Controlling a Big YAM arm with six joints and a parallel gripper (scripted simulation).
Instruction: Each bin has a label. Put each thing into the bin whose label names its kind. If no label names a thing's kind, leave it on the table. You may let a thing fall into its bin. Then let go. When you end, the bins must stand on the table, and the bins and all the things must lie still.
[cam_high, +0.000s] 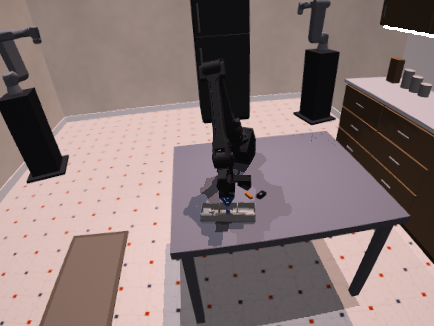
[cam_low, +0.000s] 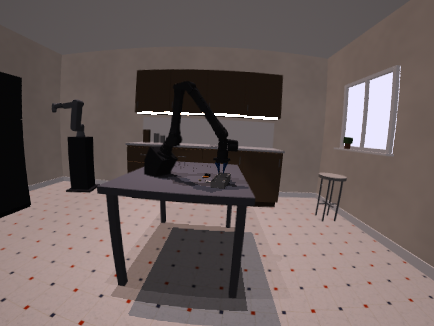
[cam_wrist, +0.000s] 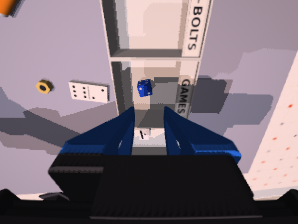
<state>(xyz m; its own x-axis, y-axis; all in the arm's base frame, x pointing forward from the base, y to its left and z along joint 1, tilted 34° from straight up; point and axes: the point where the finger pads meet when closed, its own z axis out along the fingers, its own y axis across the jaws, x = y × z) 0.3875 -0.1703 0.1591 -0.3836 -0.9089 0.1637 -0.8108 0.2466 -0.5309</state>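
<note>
My hand is 8 cm past the white domino, 7 cm above it and 3 cm to the right of it. Also, from my hand: small brass nut 13 cm behind, 7 cm below, 6 cm to the left; orange cylinder 15 cm to the left, 8 cm behind, 7 cm below; blue die 6 cm below, 1 cm behind.
</note>
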